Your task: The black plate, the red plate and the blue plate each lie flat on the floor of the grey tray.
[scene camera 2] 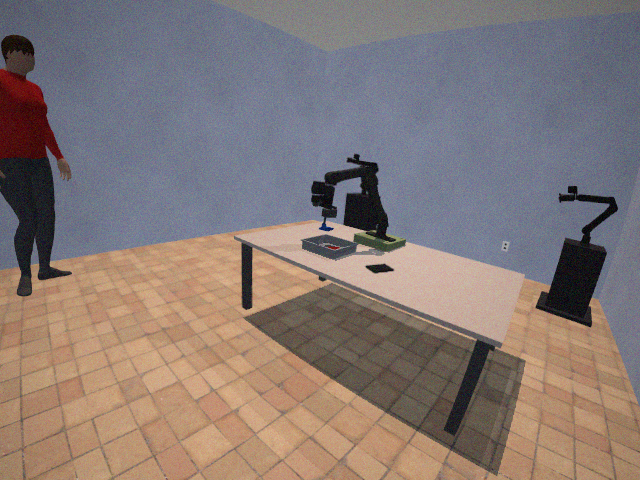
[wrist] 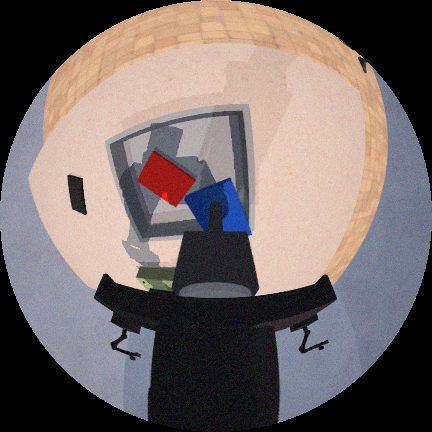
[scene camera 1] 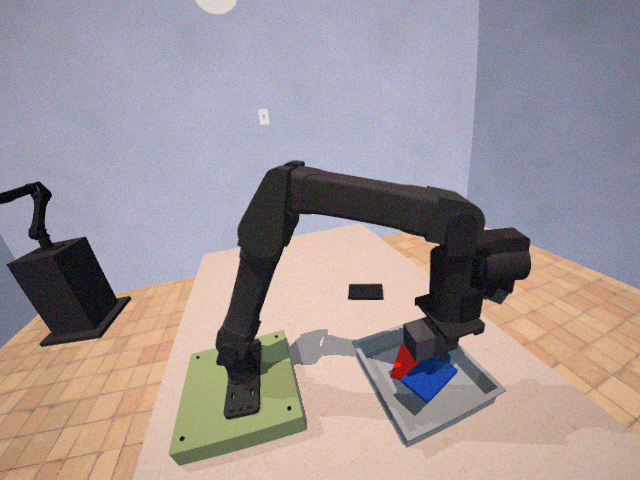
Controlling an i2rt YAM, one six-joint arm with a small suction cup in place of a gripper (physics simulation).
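Seen in the pictures: hand at its tool point: (scene camera 2: 323, 230) (wrist: 215, 193) (scene camera 1: 441, 369); arm's base at its link origin: (scene camera 2: 380, 237) (scene camera 1: 245, 375).
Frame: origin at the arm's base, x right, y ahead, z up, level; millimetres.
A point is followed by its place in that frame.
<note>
My suction gripper (scene camera 1: 442, 358) {x 143, y 384, z 55 mm} (scene camera 2: 325, 224) (wrist: 216, 204) {x 143, y 384, z 55 mm} points down and is shut on the blue plate (scene camera 1: 430, 383) {x 166, y 345, z 63 mm} (scene camera 2: 326, 228) {x 136, y 366, z 64 mm} (wrist: 236, 205) {x 167, y 372, z 66 mm}. The blue plate hangs roughly level above the grey tray (scene camera 1: 454, 417) {x 206, y 379, z 2 mm} (scene camera 2: 319, 250) {x 58, y 486, z -27 mm} (wrist: 251, 150) {x 199, y 431, z 2 mm}, near one side of it in the wrist view. The red plate (scene camera 1: 401, 364) {x 44, y 358, z -35 mm} (scene camera 2: 333, 247) {x 68, y 365, z -32 mm} (wrist: 166, 177) {x 54, y 385, z -35 mm} lies flat on the tray floor; the arm and blue plate hide part of it in scene camera 1. The black plate (scene camera 1: 365, 291) {x -265, y 382, z -39 mm} (scene camera 2: 379, 268) {x -277, y 398, z -39 mm} (wrist: 77, 195) {x -254, y 381, z -39 mm} lies flat on the table outside the tray.
The arm stands on a green base block (scene camera 1: 206, 387) {x 13, y -88, z -2 mm} (scene camera 2: 361, 240) {x 64, y 112, z -24 mm} (wrist: 156, 274) {x -46, y 104, z -18 mm} beside the tray. The tray has raised walls all round. A person (scene camera 2: 23, 118) stands away from the table. Another dark arm on a pedestal (scene camera 1: 64, 289) (scene camera 2: 577, 273) stands off the table.
</note>
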